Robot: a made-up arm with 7 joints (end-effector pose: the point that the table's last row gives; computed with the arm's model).
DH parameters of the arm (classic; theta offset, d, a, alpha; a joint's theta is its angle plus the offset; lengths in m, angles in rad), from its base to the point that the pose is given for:
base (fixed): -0.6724 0 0.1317 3.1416
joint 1: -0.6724 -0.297 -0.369 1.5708
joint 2: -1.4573 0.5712 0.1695 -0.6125
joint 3: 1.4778 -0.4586 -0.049 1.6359
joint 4: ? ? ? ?
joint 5: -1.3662 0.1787 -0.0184 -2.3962
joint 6: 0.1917 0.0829 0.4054 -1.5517
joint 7: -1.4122 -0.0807 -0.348 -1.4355
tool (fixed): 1.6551 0.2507 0 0
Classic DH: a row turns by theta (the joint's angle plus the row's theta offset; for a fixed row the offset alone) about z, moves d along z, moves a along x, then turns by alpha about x.
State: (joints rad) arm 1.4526 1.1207 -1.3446 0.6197 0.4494 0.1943 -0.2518
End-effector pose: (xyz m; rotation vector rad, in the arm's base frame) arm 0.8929 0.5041 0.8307 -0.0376 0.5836 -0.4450
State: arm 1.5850 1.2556 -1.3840 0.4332 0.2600 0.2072 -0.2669
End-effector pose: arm 0.9422 0.3969 0.8600 -0.0739 0.4802 -0.5943
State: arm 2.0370 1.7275 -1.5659 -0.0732 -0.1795 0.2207 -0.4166
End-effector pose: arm 1.0236 -0.0662 0.8417 -0.0721 0.3335 -1.1184
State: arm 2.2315 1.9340 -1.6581 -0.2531 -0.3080 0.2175 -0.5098
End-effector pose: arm 0.9844 -0.2807 0.8157 -0.0138 0.2910 -1.3455
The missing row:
joint 4: -0.0688 -0.031 -0.0257 -1.9057
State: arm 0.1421 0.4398 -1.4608 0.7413 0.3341 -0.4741 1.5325
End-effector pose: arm -0.3444 0.2876 0.2387 -2.7905 0.1811 0.8977
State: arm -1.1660 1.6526 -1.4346 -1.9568 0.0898 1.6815 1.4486
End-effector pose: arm -0.0383 0.0610 0.3917 -1.7098 -1.6901 -1.2270
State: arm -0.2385 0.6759 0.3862 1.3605 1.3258 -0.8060 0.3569
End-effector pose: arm -0.6796 0.6630 0.7384 -0.1655 -2.2504 -1.9636
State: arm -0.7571 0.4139 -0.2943 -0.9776 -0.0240 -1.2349 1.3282
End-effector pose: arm -0.2453 -0.0370 0.3506 -1.2864 1.3432 0.9154
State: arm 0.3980 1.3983 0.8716 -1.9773 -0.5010 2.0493 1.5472
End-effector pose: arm -0.2339 0.2753 0.5011 -2.4402 0.3411 1.6295
